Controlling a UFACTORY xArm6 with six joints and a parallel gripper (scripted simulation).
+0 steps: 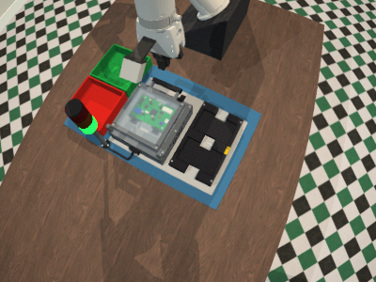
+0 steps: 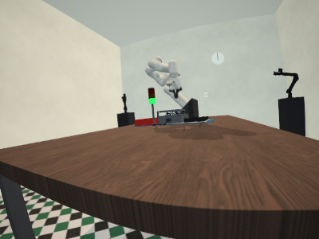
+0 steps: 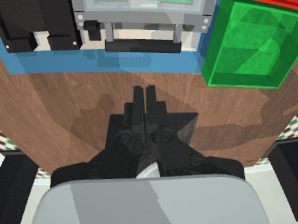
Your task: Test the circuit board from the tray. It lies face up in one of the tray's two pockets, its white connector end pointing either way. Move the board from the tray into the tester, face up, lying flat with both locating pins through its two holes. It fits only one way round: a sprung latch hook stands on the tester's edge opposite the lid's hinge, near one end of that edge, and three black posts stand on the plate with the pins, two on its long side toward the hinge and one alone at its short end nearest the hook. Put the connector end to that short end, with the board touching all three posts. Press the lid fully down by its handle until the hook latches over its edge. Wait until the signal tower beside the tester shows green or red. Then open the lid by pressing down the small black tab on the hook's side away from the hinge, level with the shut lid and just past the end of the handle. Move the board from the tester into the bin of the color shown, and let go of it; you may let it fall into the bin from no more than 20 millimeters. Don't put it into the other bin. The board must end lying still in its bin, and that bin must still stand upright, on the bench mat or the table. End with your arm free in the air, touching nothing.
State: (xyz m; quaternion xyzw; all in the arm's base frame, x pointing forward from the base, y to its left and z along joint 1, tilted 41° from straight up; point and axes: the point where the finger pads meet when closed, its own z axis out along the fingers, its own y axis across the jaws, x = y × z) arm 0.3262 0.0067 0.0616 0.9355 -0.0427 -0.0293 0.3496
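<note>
My hand is 30 mm short of the latch hook, 60 mm to the right of it and 120 mm above it. Also, from my hand: black nest 90 mm ahead, 140 mm below; then green circuit board 80 mm ahead, 10 mm to the right, 140 mm below; then clear lid 90 mm ahead, 10 mm to the right, 120 mm below.
</note>
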